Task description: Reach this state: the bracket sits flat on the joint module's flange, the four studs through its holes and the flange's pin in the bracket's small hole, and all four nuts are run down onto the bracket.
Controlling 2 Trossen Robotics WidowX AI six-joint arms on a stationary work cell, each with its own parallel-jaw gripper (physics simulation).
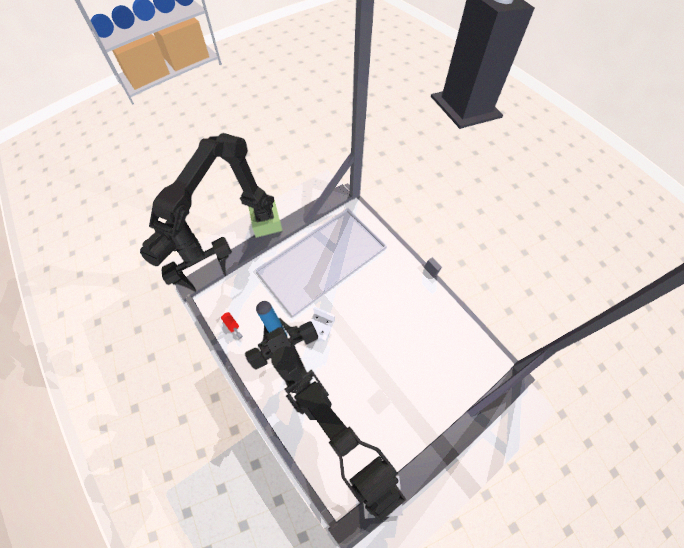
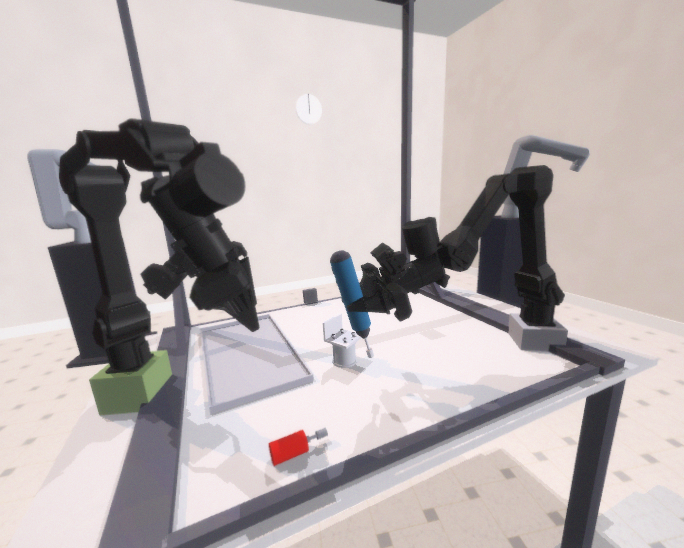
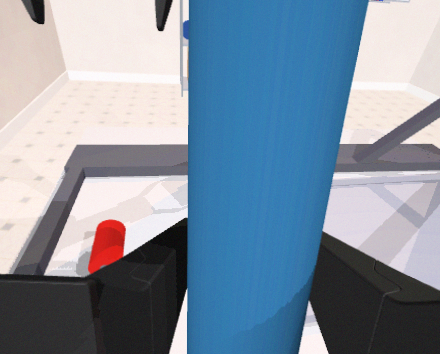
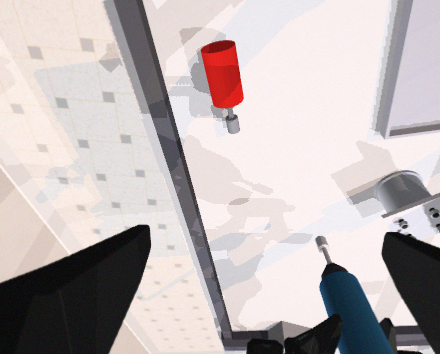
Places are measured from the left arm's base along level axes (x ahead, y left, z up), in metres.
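Pixels of known places: left gripper, fingertip midpoint: (image 2: 344, 304) (image 3: 245, 230) (image 4: 364, 319); right gripper, fingertip midpoint: (image 1: 210, 283) (image 2: 255, 316) (image 3: 99, 26) (image 4: 264, 239); left arm's base, link origin: (image 2: 536, 321); right arm's base, link origin: (image 1: 263, 213) (image 2: 130, 363).
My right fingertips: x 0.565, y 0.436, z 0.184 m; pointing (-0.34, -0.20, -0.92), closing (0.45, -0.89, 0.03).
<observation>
Ahead of a thing's pixels: the offset from my right fingertips to its middle.
The bracket @(dy -0.290, dx -0.075, dz -0.161 m) (image 1: 323, 319) (image 2: 344, 337) (image 4: 420, 222) sits on top of the upright joint module @(dy -0.290, dx -0.075, dz -0.206 m) (image 2: 344, 355) (image 4: 401, 192), its upright plate raised at one side. Several dark nuts or stud ends show on it; how far down they are, and the pin, I cannot tell. My left gripper (image 1: 274, 329) (image 2: 357, 303) (image 3: 245, 230) is shut on the blue nut driver @(dy -0.177, dx -0.124, dz -0.054 m) (image 1: 267, 317) (image 2: 347, 282) (image 3: 265, 125) (image 4: 352, 305). The driver leans slightly, its socket @(dy -0.190, dx -0.146, dz -0.146 m) (image 2: 369, 352) (image 4: 321, 243) low beside the module, apart from the bracket. My right gripper (image 1: 209, 281) (image 2: 254, 328) (image 4: 264, 239) is open and empty, above the table's edge.
A red-handled driver @(dy -0.006, dx -0.048, dz -0.226 m) (image 1: 229, 321) (image 2: 288, 447) (image 3: 108, 242) (image 4: 223, 75) lies on the table near the dark frame edge. A shallow tray @(dy -0.304, dx +0.194, dz -0.235 m) (image 1: 275, 293) (image 2: 262, 394) lies beside the module. A small dark block @(dy -0.685, dx +0.124, dz -0.212 m) (image 1: 432, 268) (image 2: 310, 295) stands at the far edge.
</observation>
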